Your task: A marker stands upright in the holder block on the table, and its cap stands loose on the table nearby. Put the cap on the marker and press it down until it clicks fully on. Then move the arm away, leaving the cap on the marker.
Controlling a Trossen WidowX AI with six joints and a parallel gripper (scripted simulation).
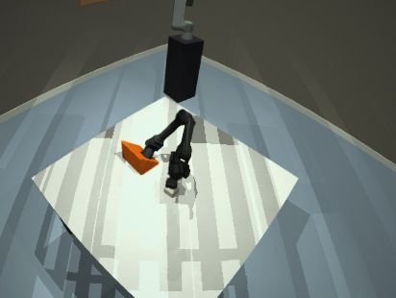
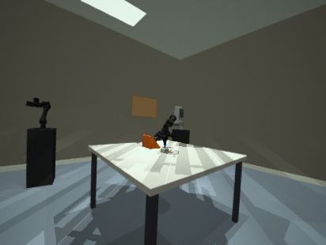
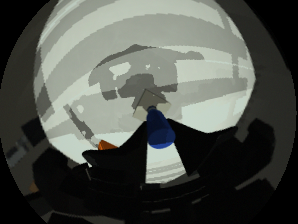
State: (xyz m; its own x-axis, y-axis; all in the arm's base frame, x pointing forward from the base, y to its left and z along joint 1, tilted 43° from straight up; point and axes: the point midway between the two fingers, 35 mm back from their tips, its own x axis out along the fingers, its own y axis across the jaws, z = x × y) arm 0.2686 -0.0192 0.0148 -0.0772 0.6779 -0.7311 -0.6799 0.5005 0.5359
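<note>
The holder block is 7 cm below my gripper tip. From my gripper tip the other things lie so: blue marker cap 1 cm above.
</note>
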